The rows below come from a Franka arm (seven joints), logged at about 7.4 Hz.
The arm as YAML. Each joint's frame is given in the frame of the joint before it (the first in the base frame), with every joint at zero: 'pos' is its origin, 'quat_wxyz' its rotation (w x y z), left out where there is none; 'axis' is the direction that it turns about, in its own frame. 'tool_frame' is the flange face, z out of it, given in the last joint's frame.
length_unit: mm
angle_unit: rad
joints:
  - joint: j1
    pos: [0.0, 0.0, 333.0]
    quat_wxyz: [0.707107, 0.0, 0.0, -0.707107]
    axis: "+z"
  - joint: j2
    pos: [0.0, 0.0, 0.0]
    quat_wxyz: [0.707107, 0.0, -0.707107, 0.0]
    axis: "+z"
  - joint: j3
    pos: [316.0, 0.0, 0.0]
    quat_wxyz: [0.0, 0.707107, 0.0, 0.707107]
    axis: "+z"
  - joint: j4
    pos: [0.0, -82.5, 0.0]
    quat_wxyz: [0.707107, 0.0, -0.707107, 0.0]
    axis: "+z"
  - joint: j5
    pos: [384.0, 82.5, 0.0]
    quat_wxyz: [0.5, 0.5, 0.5, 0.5]
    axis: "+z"
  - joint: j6
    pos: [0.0, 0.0, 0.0]
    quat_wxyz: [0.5, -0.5, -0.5, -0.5]
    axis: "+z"
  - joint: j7
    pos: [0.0, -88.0, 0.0]
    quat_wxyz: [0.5, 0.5, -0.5, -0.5]
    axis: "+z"
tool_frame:
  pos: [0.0, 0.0, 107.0]
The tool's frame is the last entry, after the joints.
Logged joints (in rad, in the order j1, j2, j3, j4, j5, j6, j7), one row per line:
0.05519, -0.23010, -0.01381, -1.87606, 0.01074, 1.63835, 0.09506
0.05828, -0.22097, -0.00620, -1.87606, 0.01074, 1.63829, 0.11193
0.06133, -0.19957, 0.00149, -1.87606, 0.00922, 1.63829, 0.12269
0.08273, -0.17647, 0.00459, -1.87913, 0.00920, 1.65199, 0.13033
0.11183, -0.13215, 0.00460, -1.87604, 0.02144, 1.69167, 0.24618
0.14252, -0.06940, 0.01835, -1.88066, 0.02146, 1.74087, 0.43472
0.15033, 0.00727, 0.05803, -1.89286, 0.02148, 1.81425, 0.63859
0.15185, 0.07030, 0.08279, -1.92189, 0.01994, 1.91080, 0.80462
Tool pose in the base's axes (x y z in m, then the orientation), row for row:
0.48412, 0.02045, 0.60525, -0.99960, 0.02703, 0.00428, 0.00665
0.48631, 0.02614, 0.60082, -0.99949, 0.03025, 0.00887, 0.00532
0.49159, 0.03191, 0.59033, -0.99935, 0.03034, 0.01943, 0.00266
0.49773, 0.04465, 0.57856, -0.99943, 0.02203, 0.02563, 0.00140
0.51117, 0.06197, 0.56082, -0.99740, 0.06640, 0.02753, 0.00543
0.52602, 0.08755, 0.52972, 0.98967, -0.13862, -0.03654, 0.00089
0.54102, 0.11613, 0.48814, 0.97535, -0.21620, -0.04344, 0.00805
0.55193, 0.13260, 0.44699, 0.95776, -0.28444, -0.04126, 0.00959
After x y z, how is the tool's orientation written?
As a quaternion, x y z w.
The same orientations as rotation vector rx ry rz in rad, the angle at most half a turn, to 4 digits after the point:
-3.1271, 0.0846, 0.0134
-3.1294, 0.0947, 0.0278
-3.1342, 0.0952, 0.0609
-3.1370, 0.0691, 0.0804
-3.1226, 0.2079, 0.0862
3.1074, -0.4352, -0.1147
3.0485, -0.6758, -0.1358
2.9907, -0.8882, -0.1288

